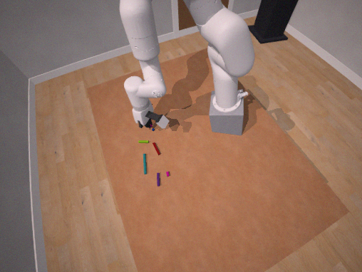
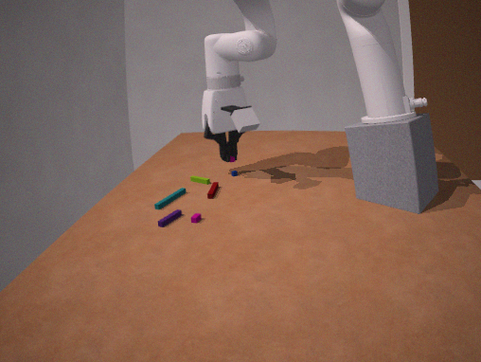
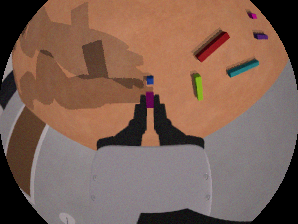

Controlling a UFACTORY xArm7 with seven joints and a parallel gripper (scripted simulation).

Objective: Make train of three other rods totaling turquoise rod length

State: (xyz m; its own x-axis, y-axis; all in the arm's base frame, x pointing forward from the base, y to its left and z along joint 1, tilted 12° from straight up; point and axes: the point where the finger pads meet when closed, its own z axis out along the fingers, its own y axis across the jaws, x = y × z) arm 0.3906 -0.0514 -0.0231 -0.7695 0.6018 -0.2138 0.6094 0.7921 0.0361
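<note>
The blue rod is 20 mm behind my hand, 10 mm to the left of it and 50 mm below it. The rest, counted from my hand: lime rod (40 mm ahead, 70 mm to the left, 50 mm below); turquoise rod (50 mm ahead, 190 mm to the left, 50 mm below); red rod (10 mm behind, 130 mm to the left, 50 mm below).
</note>
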